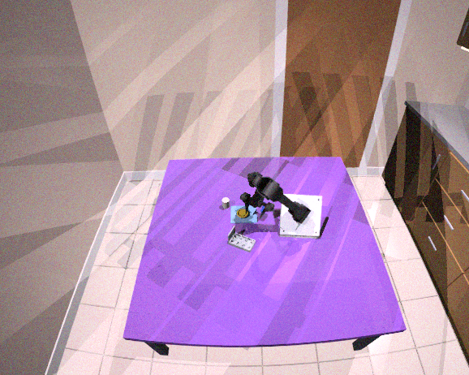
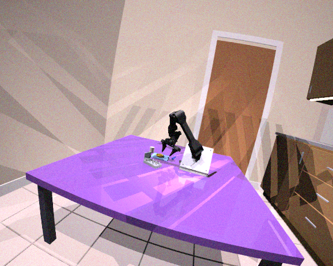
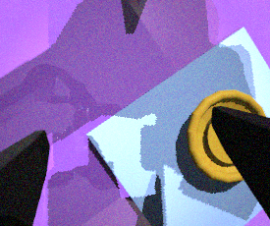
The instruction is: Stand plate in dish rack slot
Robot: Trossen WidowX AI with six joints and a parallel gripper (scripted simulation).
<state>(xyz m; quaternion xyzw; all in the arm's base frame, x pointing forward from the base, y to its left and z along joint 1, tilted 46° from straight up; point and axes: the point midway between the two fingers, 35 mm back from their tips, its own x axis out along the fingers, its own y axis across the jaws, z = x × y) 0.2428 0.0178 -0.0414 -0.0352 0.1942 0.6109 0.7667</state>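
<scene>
Now: gripper tip 7 cm short of the yellow plate, 4 cm to the left of it and 4 cm above it. The rest, counted from my gripper tip: blue utensil (5 cm behind, 11 cm to the right, 5 cm below); then grey dish rack (4 cm ahead, 16 cm to the left, 3 cm below); then light blue mat (6 cm ahead, 5 cm to the right, 5 cm below).
</scene>
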